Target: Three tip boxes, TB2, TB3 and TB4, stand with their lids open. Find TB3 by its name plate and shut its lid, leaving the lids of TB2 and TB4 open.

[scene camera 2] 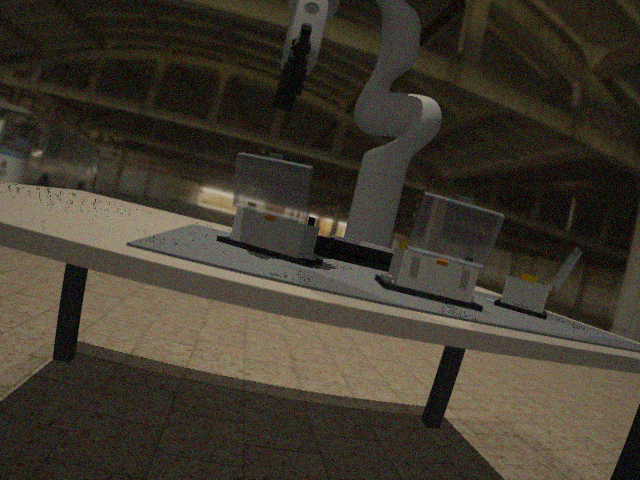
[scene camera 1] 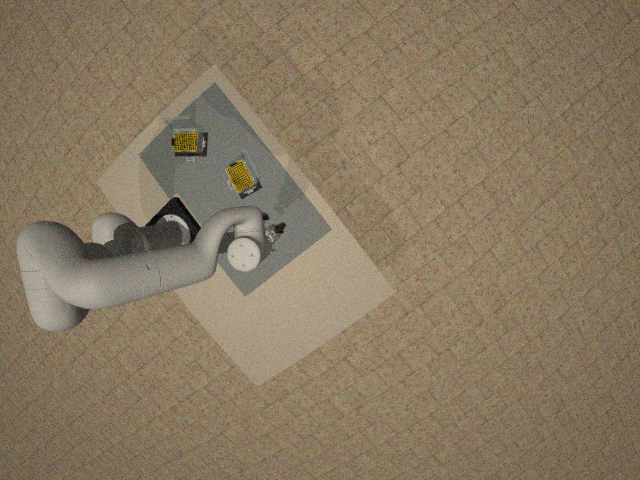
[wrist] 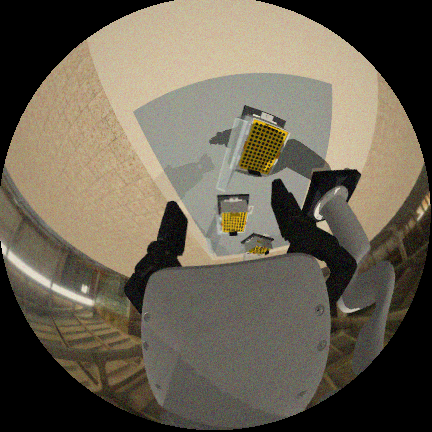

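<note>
Three tip boxes with yellow perforated racks stand with clear lids raised. The nearest box (wrist: pixel 262 147) (scene camera 2: pixel 273 235) is mostly hidden under the arm in scene camera 1; its lid (wrist: pixel 231 155) (scene camera 2: pixel 273 180) stands open. The middle box (scene camera 1: pixel 241 176) (scene camera 2: pixel 436 274) (wrist: pixel 234 221) has its lid (scene camera 2: pixel 460 227) up. The farthest box (scene camera 1: pixel 186 142) (scene camera 2: pixel 524 295) (wrist: pixel 258 248) has its lid (scene camera 2: pixel 566 268) tilted back, open. The name plates are too small to read, so I cannot tell which is TB3. My gripper (scene camera 1: pixel 272 222) (scene camera 2: pixel 285 105) (wrist: pixel 224 200) is open and empty, high above the nearest box.
The boxes stand on a grey mat (scene camera 1: pixel 305 217) (wrist: pixel 305 100) on a beige table (scene camera 1: pixel 310 310) (wrist: pixel 225 40). The arm's black base plate (scene camera 1: pixel 175 205) (wrist: pixel 318 182) is beside the mat. The forearm (scene camera 1: pixel 139 273) spans the left side in scene camera 1.
</note>
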